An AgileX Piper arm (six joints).
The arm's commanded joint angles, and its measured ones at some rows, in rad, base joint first. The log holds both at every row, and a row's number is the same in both.
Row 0, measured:
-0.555 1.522 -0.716 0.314 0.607 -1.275
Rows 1 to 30, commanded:
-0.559 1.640 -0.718 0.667 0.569 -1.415
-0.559 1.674 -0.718 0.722 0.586 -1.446
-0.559 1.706 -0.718 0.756 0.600 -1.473
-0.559 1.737 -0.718 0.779 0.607 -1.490
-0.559 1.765 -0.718 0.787 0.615 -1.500
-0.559 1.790 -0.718 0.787 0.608 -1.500
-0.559 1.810 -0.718 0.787 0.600 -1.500
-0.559 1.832 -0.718 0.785 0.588 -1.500
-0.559 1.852 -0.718 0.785 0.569 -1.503
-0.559 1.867 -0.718 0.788 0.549 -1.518
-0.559 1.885 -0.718 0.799 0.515 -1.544
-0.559 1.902 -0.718 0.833 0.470 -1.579
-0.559 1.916 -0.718 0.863 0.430 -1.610
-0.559 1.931 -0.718 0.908 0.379 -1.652
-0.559 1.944 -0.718 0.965 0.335 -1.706
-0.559 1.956 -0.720 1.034 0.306 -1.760
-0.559 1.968 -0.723 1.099 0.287 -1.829
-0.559 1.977 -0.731 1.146 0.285 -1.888
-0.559 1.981 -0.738 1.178 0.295 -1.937
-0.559 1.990 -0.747 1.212 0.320 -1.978
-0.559 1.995 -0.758 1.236 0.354 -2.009
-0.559 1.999 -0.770 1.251 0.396 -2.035
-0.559 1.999 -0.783 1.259 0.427 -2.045
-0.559 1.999 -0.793 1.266 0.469 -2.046
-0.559 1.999 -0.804 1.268 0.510 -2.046
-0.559 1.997 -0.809 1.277 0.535 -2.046
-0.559 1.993 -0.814 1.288 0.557 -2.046
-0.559 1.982 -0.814 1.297 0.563 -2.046
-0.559 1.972 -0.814 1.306 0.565 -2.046
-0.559 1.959 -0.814 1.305 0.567 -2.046
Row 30, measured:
-0.559 1.965 -0.818 1.314 0.562 -2.032
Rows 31 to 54, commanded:
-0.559 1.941 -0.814 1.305 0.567 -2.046
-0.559 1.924 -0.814 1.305 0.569 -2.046
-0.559 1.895 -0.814 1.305 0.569 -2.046
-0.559 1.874 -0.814 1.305 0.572 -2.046
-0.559 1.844 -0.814 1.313 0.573 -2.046
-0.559 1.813 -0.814 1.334 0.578 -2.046
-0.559 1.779 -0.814 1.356 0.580 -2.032
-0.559 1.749 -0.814 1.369 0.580 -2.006
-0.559 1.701 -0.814 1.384 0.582 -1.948
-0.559 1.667 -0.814 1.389 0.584 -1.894
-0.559 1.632 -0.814 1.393 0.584 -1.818
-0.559 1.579 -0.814 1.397 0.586 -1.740
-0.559 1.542 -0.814 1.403 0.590 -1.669
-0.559 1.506 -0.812 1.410 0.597 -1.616
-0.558 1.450 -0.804 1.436 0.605 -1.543
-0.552 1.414 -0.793 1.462 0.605 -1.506
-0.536 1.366 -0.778 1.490 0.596 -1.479
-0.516 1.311 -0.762 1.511 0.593 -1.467
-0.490 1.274 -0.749 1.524 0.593 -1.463
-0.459 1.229 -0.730 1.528 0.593 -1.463
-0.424 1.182 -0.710 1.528 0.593 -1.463
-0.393 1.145 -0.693 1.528 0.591 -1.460
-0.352 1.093 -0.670 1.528 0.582 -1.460
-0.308 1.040 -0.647 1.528 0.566 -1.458
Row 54, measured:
-0.432 1.202 -0.718 1.517 0.580 -1.475
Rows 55 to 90, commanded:
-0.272 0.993 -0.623 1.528 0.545 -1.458
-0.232 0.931 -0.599 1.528 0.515 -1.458
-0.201 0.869 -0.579 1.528 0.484 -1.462
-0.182 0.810 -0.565 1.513 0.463 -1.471
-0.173 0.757 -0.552 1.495 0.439 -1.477
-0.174 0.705 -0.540 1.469 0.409 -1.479
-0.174 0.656 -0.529 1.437 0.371 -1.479
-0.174 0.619 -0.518 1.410 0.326 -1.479
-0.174 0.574 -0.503 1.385 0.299 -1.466
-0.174 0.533 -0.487 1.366 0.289 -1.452
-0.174 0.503 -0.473 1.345 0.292 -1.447
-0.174 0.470 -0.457 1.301 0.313 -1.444
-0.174 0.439 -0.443 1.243 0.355 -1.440
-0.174 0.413 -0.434 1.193 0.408 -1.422
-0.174 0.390 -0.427 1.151 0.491 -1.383
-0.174 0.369 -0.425 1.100 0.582 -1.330
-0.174 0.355 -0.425 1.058 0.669 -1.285
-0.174 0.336 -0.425 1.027 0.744 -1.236
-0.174 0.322 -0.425 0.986 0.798 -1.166
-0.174 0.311 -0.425 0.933 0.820 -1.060
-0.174 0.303 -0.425 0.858 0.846 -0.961
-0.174 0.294 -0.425 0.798 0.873 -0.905
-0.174 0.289 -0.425 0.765 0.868 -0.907
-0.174 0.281 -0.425 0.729 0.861 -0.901
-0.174 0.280 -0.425 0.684 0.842 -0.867
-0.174 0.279 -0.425 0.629 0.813 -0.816
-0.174 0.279 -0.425 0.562 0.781 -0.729
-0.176 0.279 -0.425 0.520 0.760 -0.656
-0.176 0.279 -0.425 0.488 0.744 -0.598
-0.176 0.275 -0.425 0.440 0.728 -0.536
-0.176 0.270 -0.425 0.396 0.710 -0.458
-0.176 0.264 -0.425 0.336 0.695 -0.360
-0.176 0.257 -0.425 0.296 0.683 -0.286
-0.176 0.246 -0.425 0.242 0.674 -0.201
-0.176 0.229 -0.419 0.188 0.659 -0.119
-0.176 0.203 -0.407 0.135 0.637 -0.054
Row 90, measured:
-0.176 0.258 -0.429 0.320 0.706 -0.330
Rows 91 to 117, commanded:
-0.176 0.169 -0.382 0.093 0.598 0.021
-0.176 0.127 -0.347 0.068 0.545 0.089
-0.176 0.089 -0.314 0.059 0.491 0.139
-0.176 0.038 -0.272 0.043 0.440 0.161
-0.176 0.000 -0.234 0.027 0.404 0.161
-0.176 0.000 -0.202 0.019 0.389 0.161
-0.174 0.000 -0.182 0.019 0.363 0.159
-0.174 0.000 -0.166 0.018 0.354 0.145
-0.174 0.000 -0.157 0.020 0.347 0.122
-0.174 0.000 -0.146 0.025 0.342 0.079
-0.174 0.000 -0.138 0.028 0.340 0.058
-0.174 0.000 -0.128 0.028 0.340 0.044
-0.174 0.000 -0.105 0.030 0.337 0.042
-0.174 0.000 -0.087 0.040 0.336 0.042
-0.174 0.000 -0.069 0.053 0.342 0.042
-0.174 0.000 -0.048 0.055 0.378 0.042
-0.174 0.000 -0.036 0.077 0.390 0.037
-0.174 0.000 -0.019 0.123 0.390 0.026
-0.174 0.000 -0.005 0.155 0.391 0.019
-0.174 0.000 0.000 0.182 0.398 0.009
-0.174 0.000 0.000 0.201 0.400 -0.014
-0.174 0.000 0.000 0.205 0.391 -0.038
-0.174 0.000 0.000 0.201 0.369 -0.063
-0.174 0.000 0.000 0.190 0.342 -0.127
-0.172 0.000 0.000 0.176 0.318 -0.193
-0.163 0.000 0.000 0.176 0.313 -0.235
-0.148 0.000 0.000 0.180 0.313 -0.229
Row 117, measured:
-0.175 0.006 -0.005 0.184 0.365 -0.105
